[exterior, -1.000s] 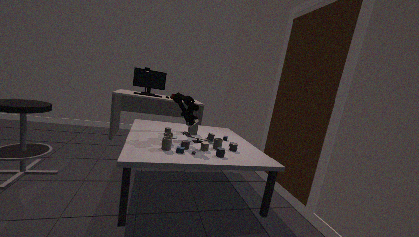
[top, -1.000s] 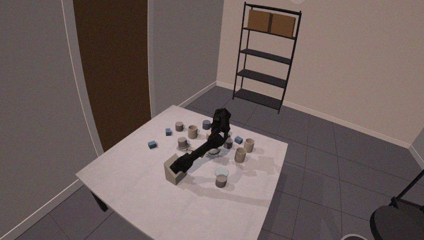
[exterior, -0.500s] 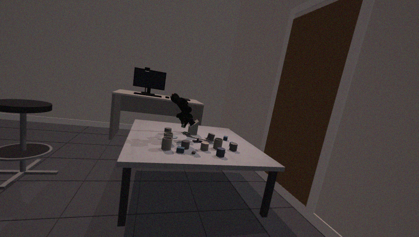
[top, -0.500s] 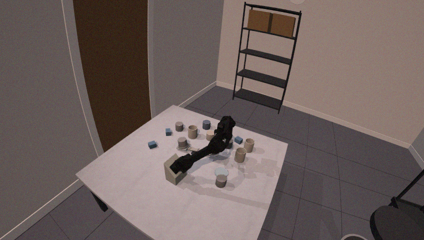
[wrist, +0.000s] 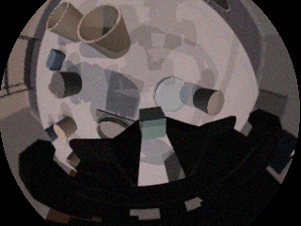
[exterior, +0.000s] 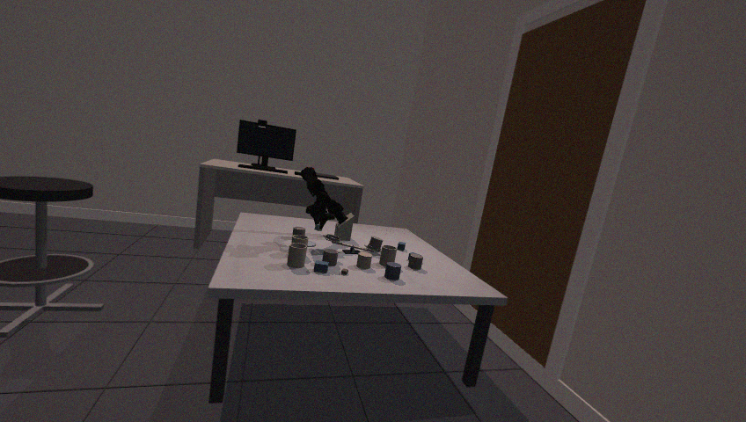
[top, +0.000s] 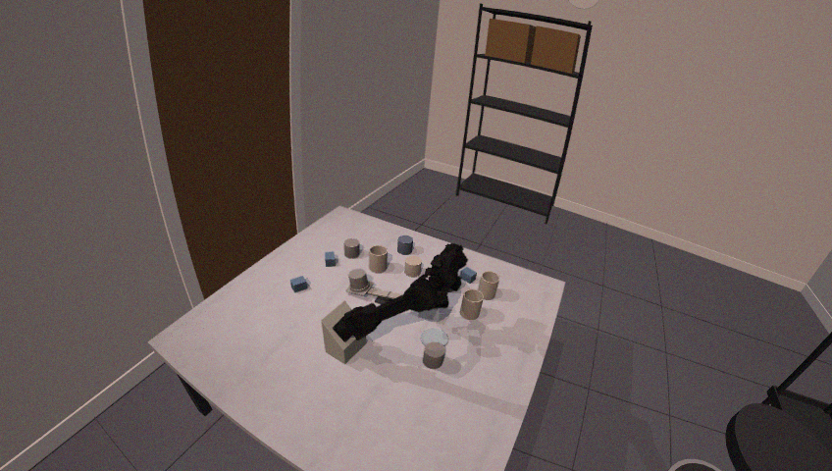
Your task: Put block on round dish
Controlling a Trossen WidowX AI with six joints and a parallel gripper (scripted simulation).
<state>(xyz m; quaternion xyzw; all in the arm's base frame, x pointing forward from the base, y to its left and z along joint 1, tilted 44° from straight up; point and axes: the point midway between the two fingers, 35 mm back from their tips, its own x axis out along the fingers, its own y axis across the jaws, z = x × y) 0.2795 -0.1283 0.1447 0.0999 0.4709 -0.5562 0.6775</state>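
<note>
My gripper tip is now 6 cm past the pale round dish, 5 cm to the left of it and 11 cm above it. Round my gripper tip: small balance 4 cm ahead, 20 cm to the left, 7 cm below.
</note>
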